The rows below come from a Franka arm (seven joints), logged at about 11 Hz.
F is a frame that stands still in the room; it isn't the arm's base.
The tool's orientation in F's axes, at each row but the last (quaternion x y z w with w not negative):
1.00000, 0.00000, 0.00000, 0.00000
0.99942, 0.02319, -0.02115, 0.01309
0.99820, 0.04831, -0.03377, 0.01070
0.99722, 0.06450, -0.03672, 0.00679
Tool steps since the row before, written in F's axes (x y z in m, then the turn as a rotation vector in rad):
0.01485, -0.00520, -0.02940, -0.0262, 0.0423, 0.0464
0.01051, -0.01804, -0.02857, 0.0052, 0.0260, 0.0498
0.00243, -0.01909, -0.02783, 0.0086, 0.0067, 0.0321
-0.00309, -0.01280, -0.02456, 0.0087, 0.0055, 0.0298
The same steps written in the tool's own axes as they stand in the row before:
0.01485, 0.00520, 0.02940, -0.0262, -0.0423, -0.0464
0.01089, 0.01779, 0.02859, 0.0042, -0.0245, -0.0507
0.00249, 0.01873, 0.02807, 0.0070, -0.0053, -0.0328
-0.00288, 0.01208, 0.02495, 0.0071, -0.0041, -0.0304

